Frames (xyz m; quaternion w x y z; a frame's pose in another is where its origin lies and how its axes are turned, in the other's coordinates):
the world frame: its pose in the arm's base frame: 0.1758 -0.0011 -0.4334 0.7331 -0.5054 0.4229 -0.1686
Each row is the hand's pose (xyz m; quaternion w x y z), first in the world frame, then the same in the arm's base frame.
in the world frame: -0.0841 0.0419 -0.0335 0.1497 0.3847 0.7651 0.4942
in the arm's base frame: 0.0925 0.0537 -0.4370 0.0639 0.5443 0.8091 -0.2123
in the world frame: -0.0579 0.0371 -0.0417 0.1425 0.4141 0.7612 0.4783
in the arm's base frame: 0.1023 0.0290 -0.4456 0.0725 0.5621 0.7902 -0.2332
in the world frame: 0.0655 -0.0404 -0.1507 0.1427 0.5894 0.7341 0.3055
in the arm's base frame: 0.1023 -0.1529 -0.4470 0.1435 0.6129 0.6535 -0.4203
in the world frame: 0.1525 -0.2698 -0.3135 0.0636 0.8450 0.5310 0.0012
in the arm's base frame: 0.0659 -0.4082 -0.3048 0.2493 0.6773 0.2743 -0.6355
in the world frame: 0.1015 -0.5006 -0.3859 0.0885 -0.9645 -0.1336 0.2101
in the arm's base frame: 0.0205 -0.5169 -0.0875 0.3306 0.6854 -0.2083 -0.6144
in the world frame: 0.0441 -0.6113 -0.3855 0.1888 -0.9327 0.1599 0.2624
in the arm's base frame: 0.0071 -0.5258 0.0361 0.3563 0.6412 -0.4869 -0.4741
